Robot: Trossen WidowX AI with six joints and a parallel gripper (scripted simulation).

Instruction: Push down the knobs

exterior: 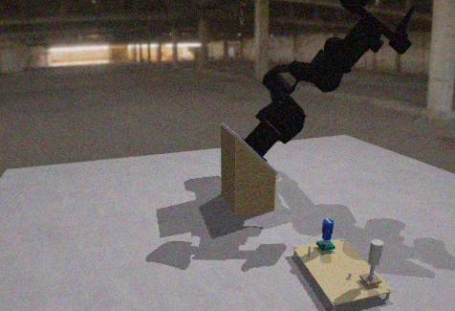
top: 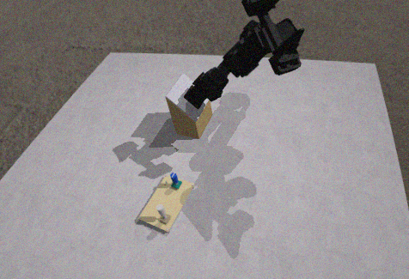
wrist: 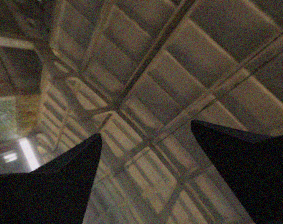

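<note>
Right now the blue knob is 420 mm below my gripper tip, 270 mm to the right of it and 180 mm ahead of it. Round my gripper tip: grey knob (420 mm below, 290 mm ahead, 250 mm to the right).
</note>
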